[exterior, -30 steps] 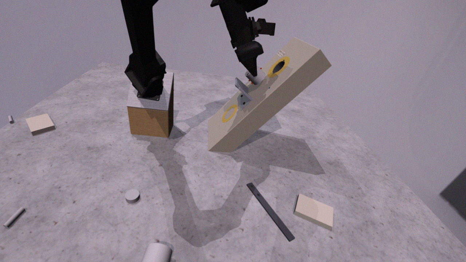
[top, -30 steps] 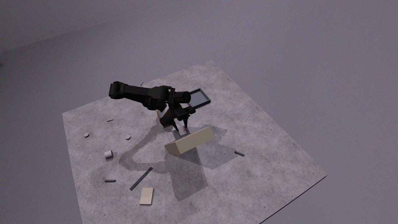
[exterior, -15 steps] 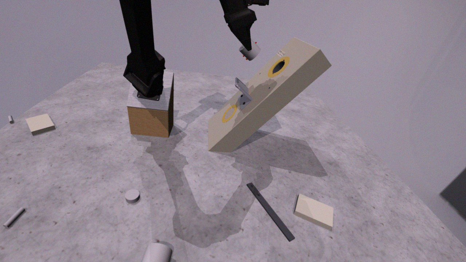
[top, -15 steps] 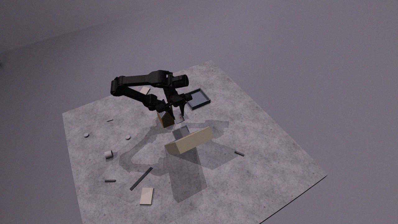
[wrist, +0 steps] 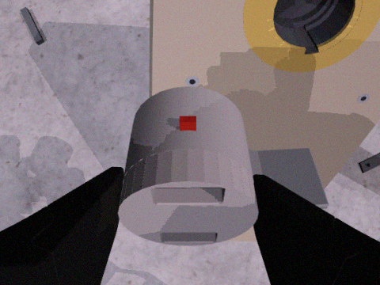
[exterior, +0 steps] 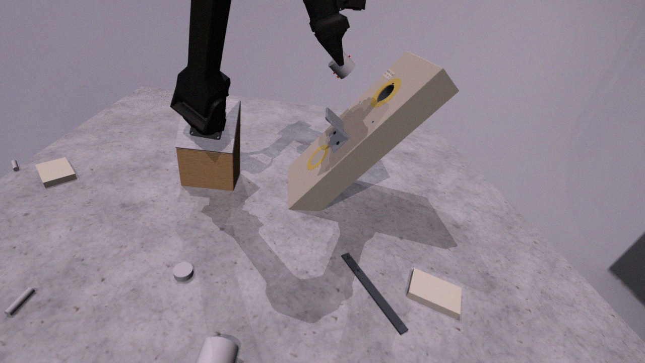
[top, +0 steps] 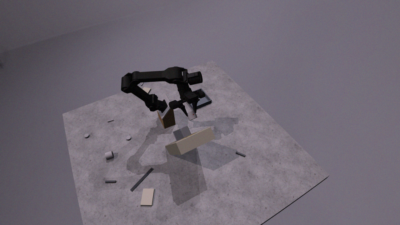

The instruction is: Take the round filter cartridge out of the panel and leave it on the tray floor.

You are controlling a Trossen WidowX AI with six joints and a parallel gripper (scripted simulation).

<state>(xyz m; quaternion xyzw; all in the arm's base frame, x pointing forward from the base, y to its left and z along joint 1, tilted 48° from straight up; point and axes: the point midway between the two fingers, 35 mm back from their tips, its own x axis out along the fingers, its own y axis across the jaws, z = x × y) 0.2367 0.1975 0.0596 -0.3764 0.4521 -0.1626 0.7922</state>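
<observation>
Right now my gripper tip is 35 cm past the dark-rimmed tray, 28 cm above it and 19 cm to the right of it. From my gripper tip the other things lie so: round filter cartridge right at my gripper tip; beige service panel 12 cm below, 7 cm ahead, 6 cm to the right; grey bracket 13 cm below, 7 cm to the right, 1 cm ahead.
</observation>
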